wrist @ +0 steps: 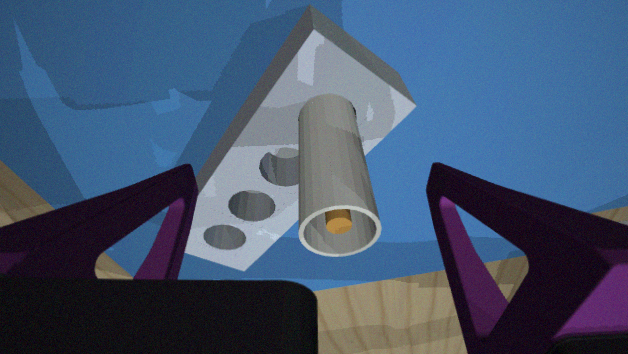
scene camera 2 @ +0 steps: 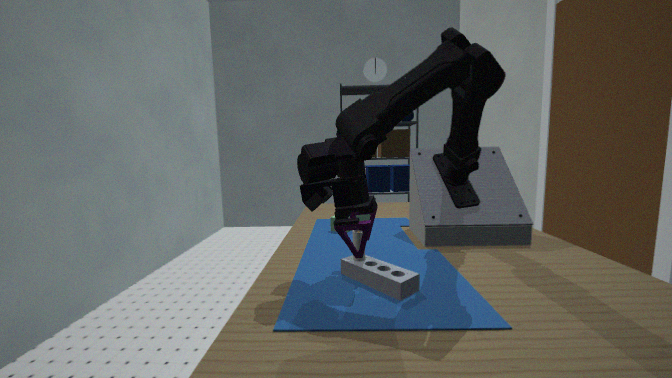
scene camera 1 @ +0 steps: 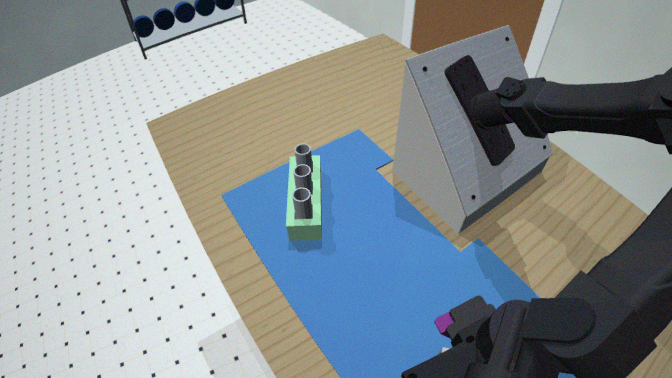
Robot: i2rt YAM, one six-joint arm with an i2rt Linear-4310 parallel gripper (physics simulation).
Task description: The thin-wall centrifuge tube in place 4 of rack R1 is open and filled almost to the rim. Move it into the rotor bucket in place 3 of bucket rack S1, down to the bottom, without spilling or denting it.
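Places are measured from the arm's base along level axes (x ahead, y left, z up), in metres.
Pixels of known places: gripper, fingertip midpoint: (wrist: pixel 312 176) (scene camera 2: pixel 362 248); arm's base, origin of the base link: (scene camera 2: pixel 454 179) (scene camera 1: pixel 480 111).
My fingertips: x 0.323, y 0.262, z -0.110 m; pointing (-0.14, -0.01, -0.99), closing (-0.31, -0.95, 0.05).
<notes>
For each thing: its middle in the pictures, then the offset to it from my fingertips. "spot": a spot on its surface instead. Level surfaces: height alone.
- centrifuge tube, body centre: (wrist: pixel 329 144) (scene camera 2: pixel 359 251) 0.010 m right, 0.006 m ahead, 0.009 m down
- grey rack, body centre: (wrist: pixel 269 167) (scene camera 2: pixel 377 273) 0.031 m left, 0.024 m back, 0.043 m down
- green bucket rack, surface spot: (scene camera 1: pixel 304 232) (scene camera 2: pixel 338 224) spot: 0.349 m right, 0.022 m ahead, 0.035 m down
- blue mat, its level: 0.059 m down
- wooden table, its level: 0.062 m down
The centrifuge tube (scene camera 2: pixel 357 239) (wrist: pixel 335 155) stands in an end hole of the grey rack (scene camera 2: pixel 376 281) (wrist: pixel 280 117), its open mouth towards the wrist camera and an orange filling inside. The rack's three other holes are empty. My gripper (scene camera 2: pixel 359 253) (wrist: pixel 312 176) is open; its purple fingers stand on both sides of the tube, with a gap on each side in the wrist view. The green bucket rack (scene camera 1: pixel 304 232) (scene camera 2: pixel 333 225) holds three dark, open buckets: a near one (scene camera 1: pixel 302 207), a middle one (scene camera 1: pixel 303 181) and a far one (scene camera 1: pixel 304 157). No place numbers are legible.
The blue mat (scene camera 1: pixel 370 270) (scene camera 2: pixel 320 312) lies on the wooden table (scene camera 1: pixel 260 95) (scene camera 2: pixel 575 320). The slanted grey arm mount (scene camera 1: pixel 430 150) (scene camera 2: pixel 477 235) stands beside the mat. The black arm (scene camera 1: pixel 590 107) (scene camera 2: pixel 400 107) reaches over the mat from this mount.
</notes>
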